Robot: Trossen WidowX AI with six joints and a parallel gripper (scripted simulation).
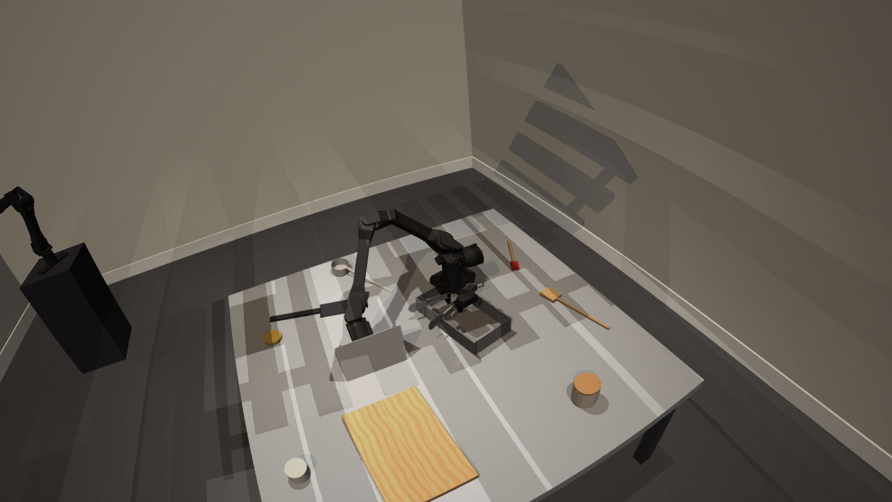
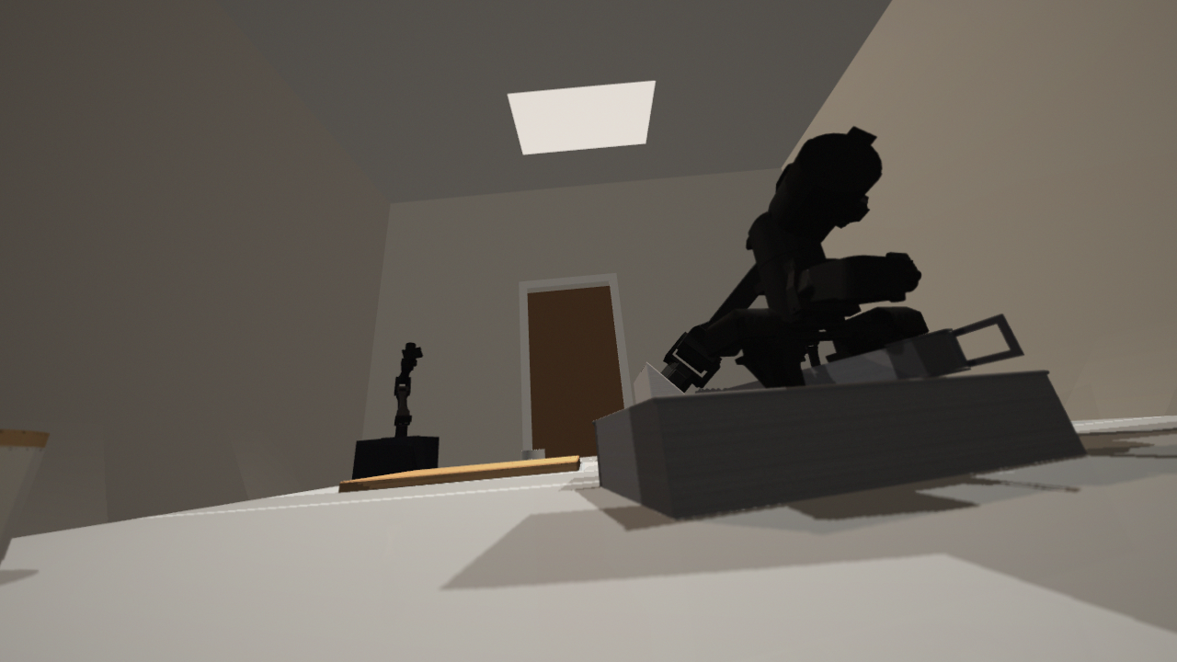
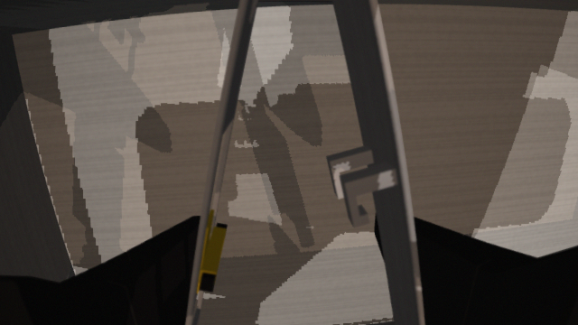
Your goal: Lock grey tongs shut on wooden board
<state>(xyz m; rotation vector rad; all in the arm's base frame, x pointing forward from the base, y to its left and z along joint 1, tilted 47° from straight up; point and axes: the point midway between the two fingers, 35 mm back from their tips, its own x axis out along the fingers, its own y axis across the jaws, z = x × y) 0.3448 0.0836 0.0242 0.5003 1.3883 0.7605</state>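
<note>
My gripper tip is 10 mm short of the roasting tin and 40 mm to the left of it. The rest, counted from my gripper tip: wood-lidded canister (140 mm ahead, 530 mm to the right); red-headed brush (350 mm ahead, 170 mm to the left, 20 mm below); black blade (450 mm behind, 270 mm to the left, 30 mm below).
</note>
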